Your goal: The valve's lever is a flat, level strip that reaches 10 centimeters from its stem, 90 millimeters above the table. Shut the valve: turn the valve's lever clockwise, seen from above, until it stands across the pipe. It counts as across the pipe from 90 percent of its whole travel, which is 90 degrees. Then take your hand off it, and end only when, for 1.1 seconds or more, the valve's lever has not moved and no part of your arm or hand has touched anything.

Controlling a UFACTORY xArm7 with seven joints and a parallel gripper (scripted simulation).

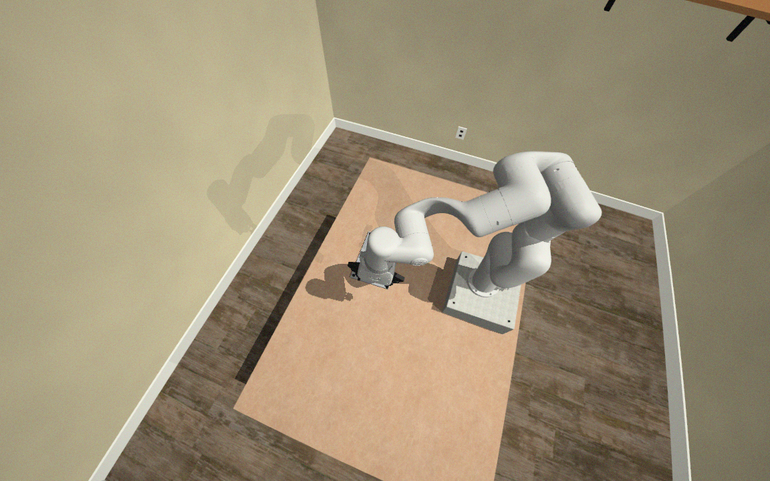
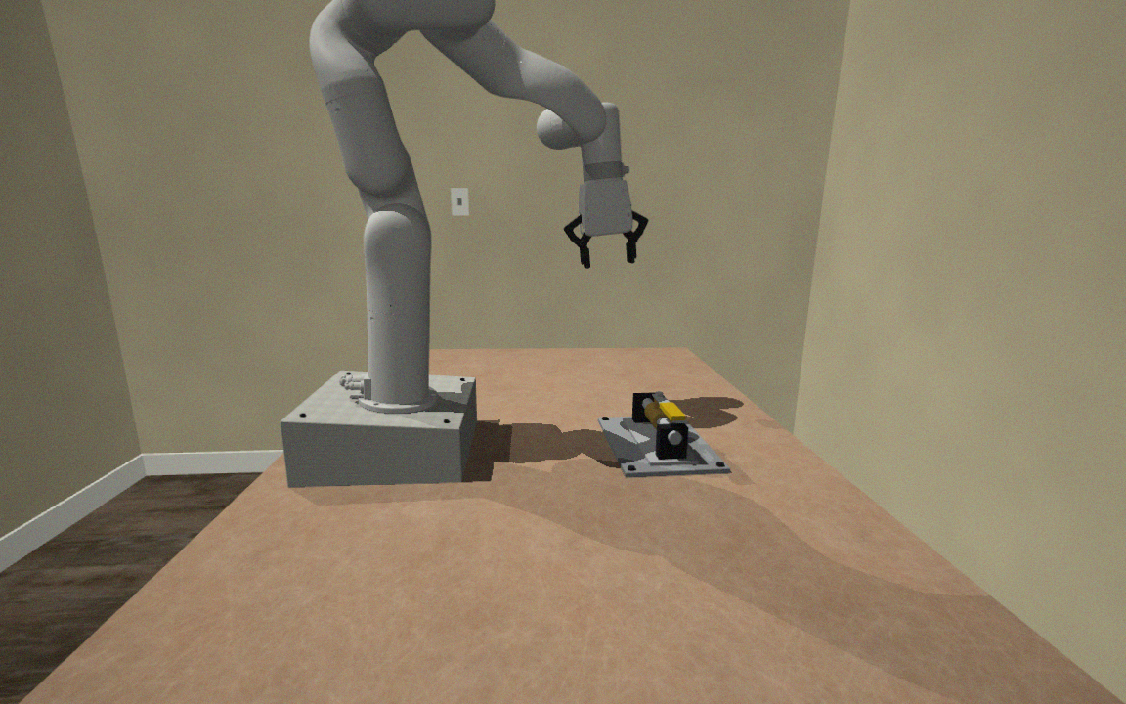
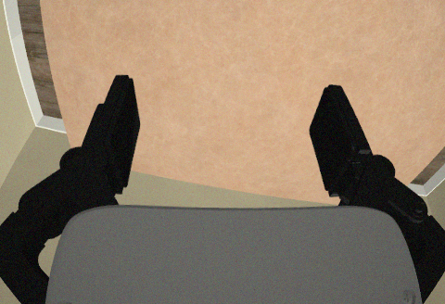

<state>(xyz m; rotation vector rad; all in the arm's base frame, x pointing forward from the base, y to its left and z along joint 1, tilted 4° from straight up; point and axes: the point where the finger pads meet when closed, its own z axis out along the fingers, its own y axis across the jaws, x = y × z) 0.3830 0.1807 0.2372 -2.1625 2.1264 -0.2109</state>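
Now: the yellow lever 40 mm ahead of my hand, 240 mm to the right of it and 220 mm below it. The rest, counted from my hand: grey baseplate (50 mm ahead, 200 mm to the right, 300 mm below).
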